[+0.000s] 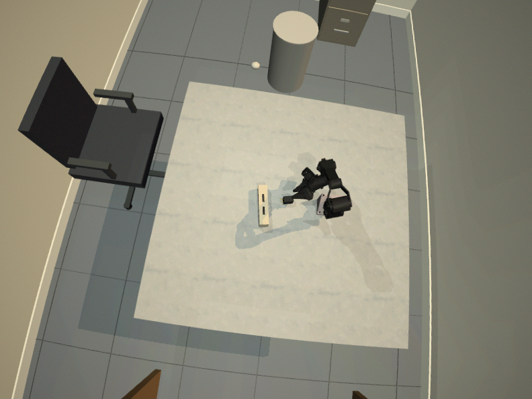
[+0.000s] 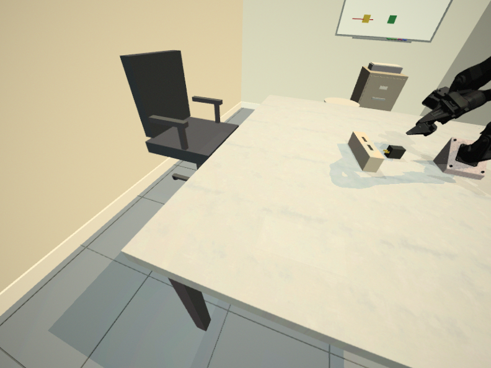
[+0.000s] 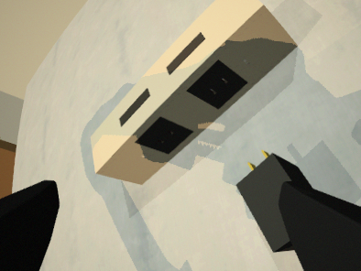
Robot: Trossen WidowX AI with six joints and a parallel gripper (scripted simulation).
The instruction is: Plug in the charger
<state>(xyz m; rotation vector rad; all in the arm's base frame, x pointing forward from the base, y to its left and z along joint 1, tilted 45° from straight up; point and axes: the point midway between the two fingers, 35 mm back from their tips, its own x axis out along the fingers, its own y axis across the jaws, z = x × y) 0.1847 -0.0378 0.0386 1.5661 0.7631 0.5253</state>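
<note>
The two-prong charger is 10 cm below my gripper tip and 2 cm ahead of it.
</note>
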